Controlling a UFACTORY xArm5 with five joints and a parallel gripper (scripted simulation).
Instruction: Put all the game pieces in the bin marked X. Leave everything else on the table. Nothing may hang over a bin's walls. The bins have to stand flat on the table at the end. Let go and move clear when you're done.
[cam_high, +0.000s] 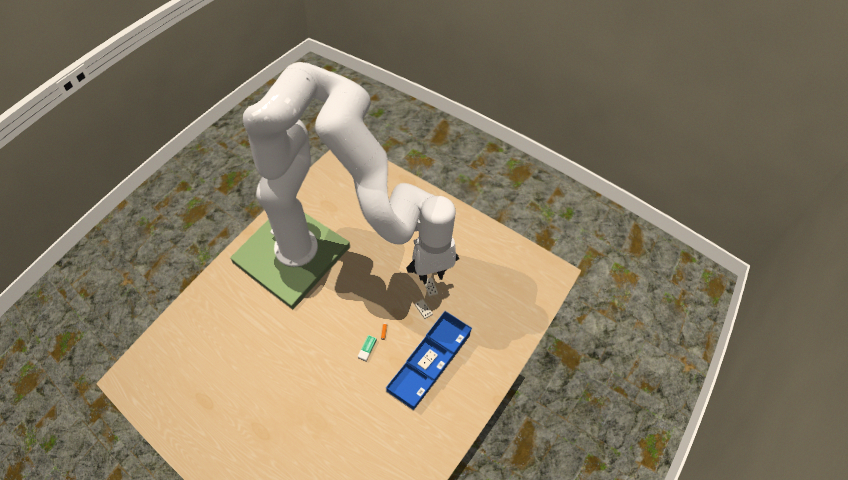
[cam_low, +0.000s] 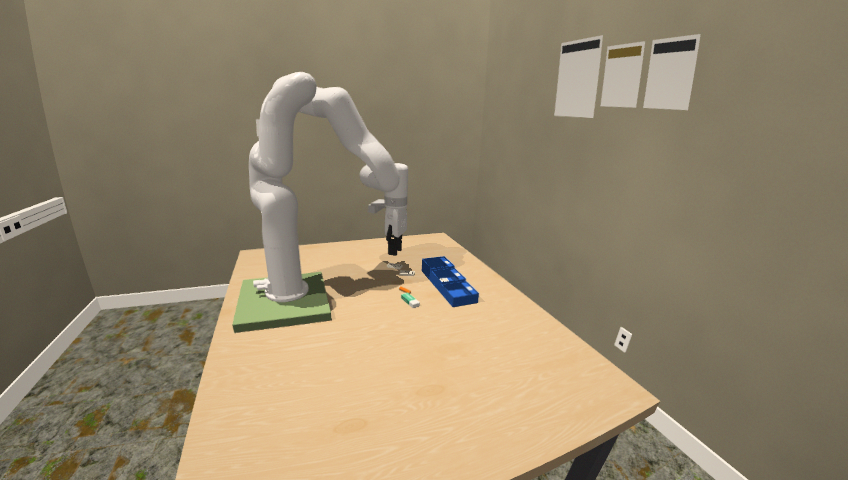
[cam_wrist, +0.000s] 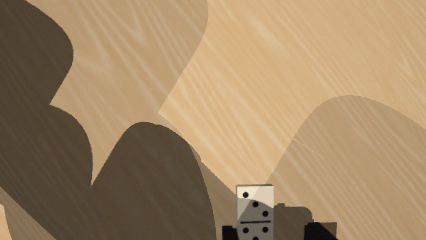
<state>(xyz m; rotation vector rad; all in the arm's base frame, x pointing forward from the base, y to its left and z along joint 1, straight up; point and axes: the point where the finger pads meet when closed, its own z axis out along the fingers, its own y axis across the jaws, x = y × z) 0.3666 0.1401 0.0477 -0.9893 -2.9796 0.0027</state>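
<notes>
Now: hand 180 mm to the left of the bin, 120 mm short of it and 50 mm above it. Also, from my hand: orange battery (180 mm to the right, 70 mm below, 20 mm behind); green-and-white item (250 mm to the right, 70 mm below, 20 mm behind).
</notes>
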